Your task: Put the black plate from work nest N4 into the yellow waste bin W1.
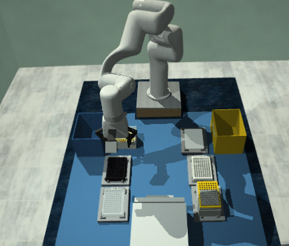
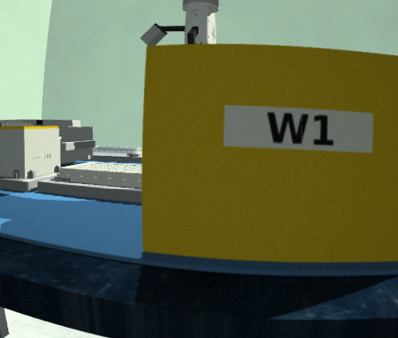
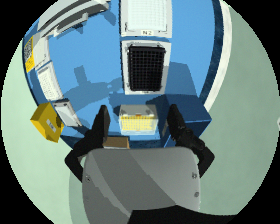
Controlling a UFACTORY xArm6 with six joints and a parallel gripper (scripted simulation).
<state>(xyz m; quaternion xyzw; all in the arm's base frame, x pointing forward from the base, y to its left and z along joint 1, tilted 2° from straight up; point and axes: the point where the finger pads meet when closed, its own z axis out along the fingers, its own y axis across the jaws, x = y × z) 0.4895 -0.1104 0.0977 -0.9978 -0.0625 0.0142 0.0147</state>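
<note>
The black plate is 15 cm below my hand, 2 cm to the right of it and 1 cm ahead of it. Round my hand: blue bin: 17 cm to the right, 15 cm behind, 13 cm below; clear plate: 18 cm ahead, 15 cm below; grey work nest: 17 cm below, 2 cm to the right, 1 cm ahead.
</note>
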